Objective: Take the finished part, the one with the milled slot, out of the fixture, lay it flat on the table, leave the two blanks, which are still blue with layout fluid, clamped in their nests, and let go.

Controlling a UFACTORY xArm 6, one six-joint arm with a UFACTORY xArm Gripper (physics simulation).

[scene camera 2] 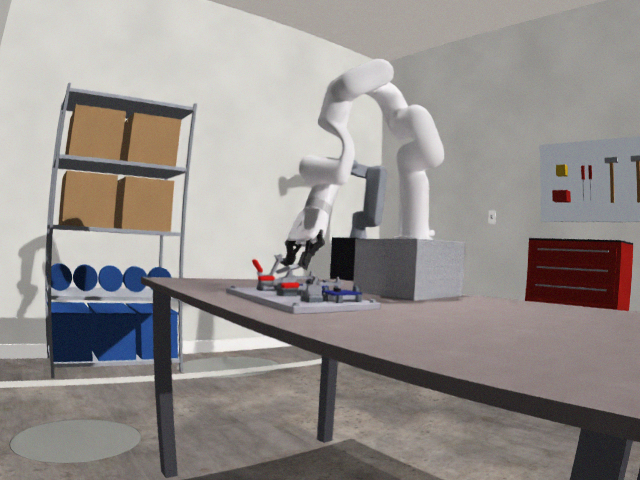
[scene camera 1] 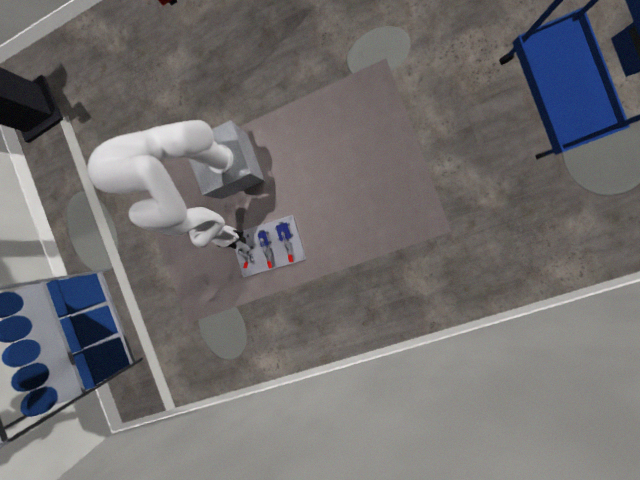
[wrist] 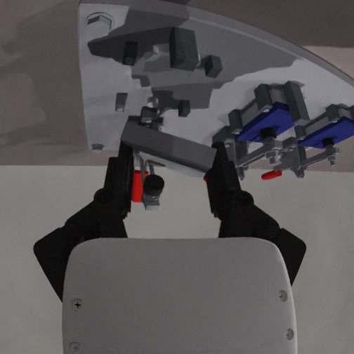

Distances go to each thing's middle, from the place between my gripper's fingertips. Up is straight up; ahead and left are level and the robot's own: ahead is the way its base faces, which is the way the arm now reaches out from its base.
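Finished part (wrist: 179, 154): my hand is right at it. Going by their middles, the finished part is the nearest to my hand of the things named here. Distances from my hand: clamp arm (wrist: 152, 184), 10 mm to the right, 60 mm ahead; fixture plate (scene camera 1: 279, 258), 100 mm to the left, 70 mm ahead, 70 mm below. Of the things named here, the fixture plate is the farthest from my hand, going by their middles.
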